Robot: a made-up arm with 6 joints. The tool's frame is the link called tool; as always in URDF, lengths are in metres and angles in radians.
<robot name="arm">
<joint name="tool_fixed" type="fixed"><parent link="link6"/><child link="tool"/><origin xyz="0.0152 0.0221 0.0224" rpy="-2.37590 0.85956 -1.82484"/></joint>
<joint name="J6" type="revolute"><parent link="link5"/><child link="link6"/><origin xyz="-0.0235 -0.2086 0.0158" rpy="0.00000 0.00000 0.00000"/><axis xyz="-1 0 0"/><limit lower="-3.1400" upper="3.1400" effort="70" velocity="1.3"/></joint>
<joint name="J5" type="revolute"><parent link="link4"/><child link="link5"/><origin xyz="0.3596 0.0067 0.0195" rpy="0.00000 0.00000 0.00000"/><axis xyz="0 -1 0"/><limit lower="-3.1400" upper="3.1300" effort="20" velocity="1.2"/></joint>
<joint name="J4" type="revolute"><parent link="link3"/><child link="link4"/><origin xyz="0.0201 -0.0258 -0.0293" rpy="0.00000 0.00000 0.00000"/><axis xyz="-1 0 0"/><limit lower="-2.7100" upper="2.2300" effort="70" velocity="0.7"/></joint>
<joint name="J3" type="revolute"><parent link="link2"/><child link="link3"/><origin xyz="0.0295 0.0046 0.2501" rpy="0.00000 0.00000 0.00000"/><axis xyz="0 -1 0"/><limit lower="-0.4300" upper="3.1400" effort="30" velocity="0.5"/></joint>
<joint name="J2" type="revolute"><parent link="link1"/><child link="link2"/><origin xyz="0.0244 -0.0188 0.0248" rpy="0.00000 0.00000 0.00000"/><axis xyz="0 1 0"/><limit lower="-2.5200" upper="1.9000" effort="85" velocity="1.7"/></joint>
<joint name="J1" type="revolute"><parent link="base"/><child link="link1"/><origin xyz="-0.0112 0.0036 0.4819" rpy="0.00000 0.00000 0.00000"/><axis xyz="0 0 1"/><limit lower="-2.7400" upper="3.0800" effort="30" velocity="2.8"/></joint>
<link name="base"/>
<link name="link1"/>
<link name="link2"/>
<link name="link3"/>
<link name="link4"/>
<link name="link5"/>
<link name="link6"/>
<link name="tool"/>
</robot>
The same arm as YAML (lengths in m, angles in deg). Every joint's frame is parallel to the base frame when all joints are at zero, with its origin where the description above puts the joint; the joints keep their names.
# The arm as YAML. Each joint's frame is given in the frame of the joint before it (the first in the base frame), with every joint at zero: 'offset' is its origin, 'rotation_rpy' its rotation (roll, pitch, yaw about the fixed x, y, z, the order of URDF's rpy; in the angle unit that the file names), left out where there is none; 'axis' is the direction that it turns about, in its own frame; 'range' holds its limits. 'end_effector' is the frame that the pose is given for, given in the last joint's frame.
length_unit: m
angle_unit: deg
chain:
  - id: J1
    offset: [-0.0112, 0.0036, 0.4819]
    axis: [0.0, 0.0, 1.0]
    range: [-156.99, 176.47]
  - id: J2
    offset: [0.0244, -0.0188, 0.0248]
    axis: [0.0, 1.0, 0.0]
    range: [-144.39, 108.86]
  - id: J3
    offset: [0.0295, 0.0046, 0.2501]
    axis: [0.0, -1.0, 0.0]
    range: [-24.64, 179.91]
  - id: J4
    offset: [0.0201, -0.0258, -0.0293]
    axis: [-1.0, 0.0, 0.0]
    range: [-155.27, 127.77]
  - id: J5
    offset: [0.3596, 0.0067, 0.0195]
    axis: [0.0, -1.0, 0.0]
    range: [-179.91, 179.34]
  - id: J6
    offset: [-0.0235, -0.2086, 0.0158]
    axis: [-1.0, 0.0, 0.0]
    range: [-179.91, 179.91]
end_effector:
  offset: [0.0152, 0.0221, 0.0224]
  rotation_rpy: [-136.13, 49.25, -104.56]

